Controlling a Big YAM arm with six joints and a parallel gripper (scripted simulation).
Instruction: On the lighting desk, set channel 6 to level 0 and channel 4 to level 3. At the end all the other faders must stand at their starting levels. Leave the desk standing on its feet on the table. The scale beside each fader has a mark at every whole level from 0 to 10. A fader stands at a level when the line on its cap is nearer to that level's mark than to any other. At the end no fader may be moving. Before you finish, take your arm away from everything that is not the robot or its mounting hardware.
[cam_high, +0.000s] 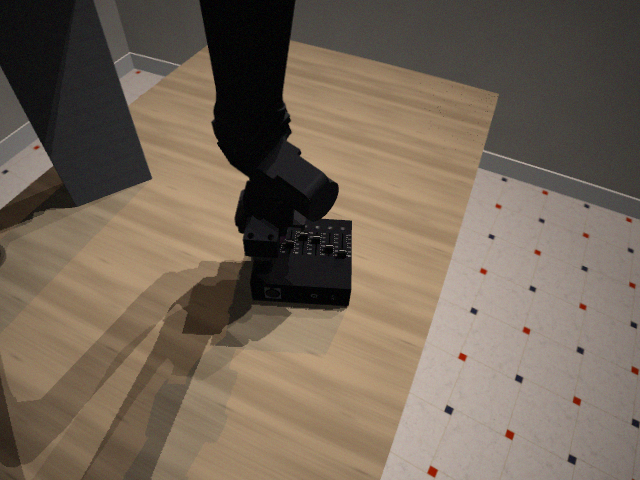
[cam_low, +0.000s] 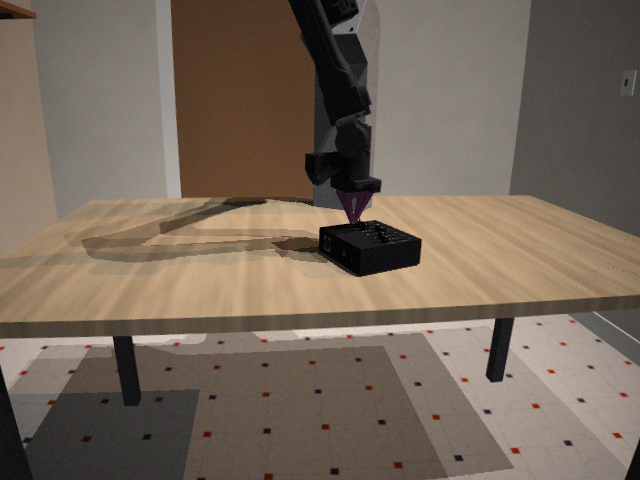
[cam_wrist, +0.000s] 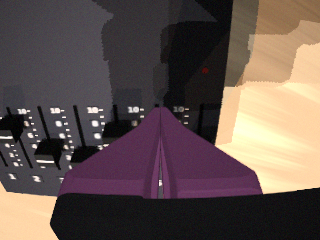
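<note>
Right now the channel 6 cap is 10 mm to the left of my hand and 10 mm below it. The rest, counted from my hand: channel 5 cap 20 mm to the left, 20 mm ahead, 10 mm below; then channel 4 cap 40 mm to the left, 40 mm ahead, 10 mm below; then channel 3 cap 60 mm ahead, 40 mm to the left, 10 mm below.
</note>
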